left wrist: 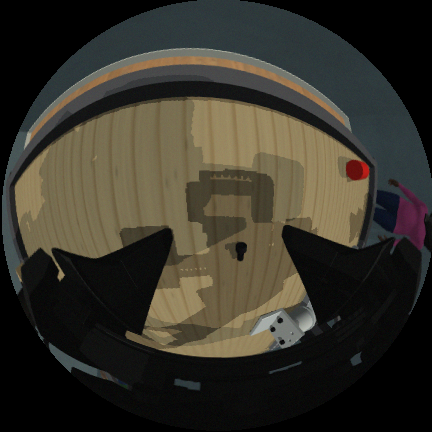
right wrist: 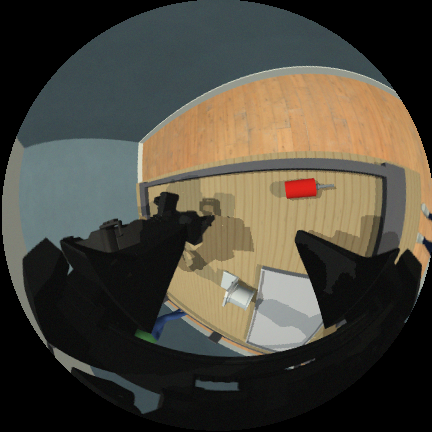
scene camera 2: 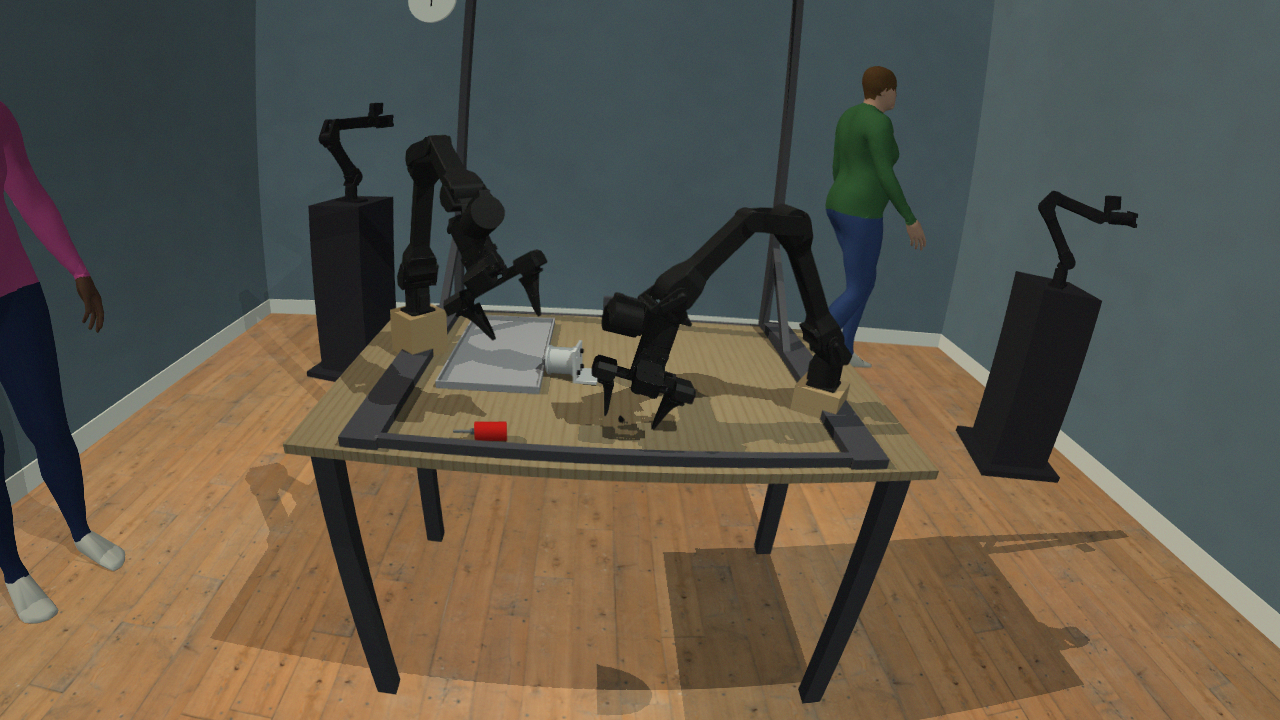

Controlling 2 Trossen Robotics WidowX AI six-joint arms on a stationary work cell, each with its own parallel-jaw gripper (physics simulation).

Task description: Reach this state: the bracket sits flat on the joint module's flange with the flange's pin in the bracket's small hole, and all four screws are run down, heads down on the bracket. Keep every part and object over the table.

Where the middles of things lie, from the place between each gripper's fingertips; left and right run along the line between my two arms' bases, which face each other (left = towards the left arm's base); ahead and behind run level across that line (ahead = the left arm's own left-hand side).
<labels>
My left gripper is now 19 cm past the pale bracket (left wrist: 287, 329), 13 cm to the left of it and 2 cm below it. The rest, counted from my left hand: grey tray (scene camera 2: 515, 357) 26 cm behind, 35 cm to the right, 1 cm below; then joint module (scene camera 2: 558, 360) 19 cm behind, 18 cm to the right, 2 cm above.
Right now the joint module is 26 cm behind my right hand, 16 cm below it and 1 cm to the left of it. Also, from my right hand: grey tray (33 cm behind, 19 cm below, 16 cm to the right); pale bracket (26 cm behind, 16 cm below, 6 cm to the left).
</labels>
